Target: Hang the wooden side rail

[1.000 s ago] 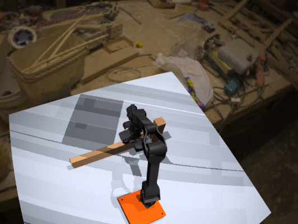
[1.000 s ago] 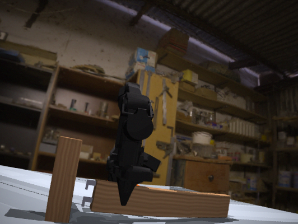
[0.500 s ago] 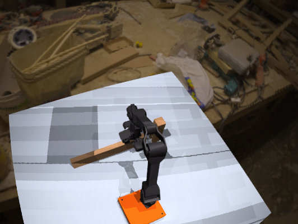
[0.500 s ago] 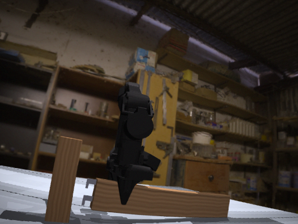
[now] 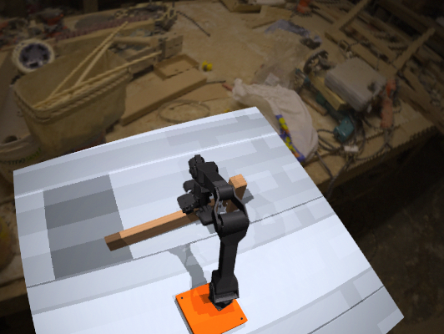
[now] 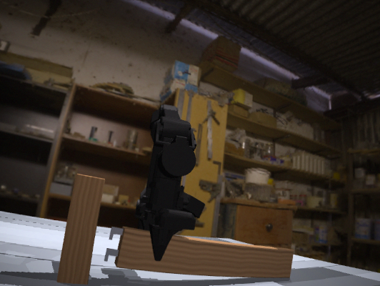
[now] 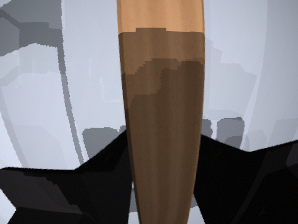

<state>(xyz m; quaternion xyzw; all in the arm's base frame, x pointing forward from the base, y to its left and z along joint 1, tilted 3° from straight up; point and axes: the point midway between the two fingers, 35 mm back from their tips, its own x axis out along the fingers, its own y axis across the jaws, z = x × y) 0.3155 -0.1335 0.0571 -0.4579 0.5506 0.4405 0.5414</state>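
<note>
Right now the wooden headboard post is 20 mm behind my gripper tip, 140 mm to the right of it and 40 mm above it.
</note>
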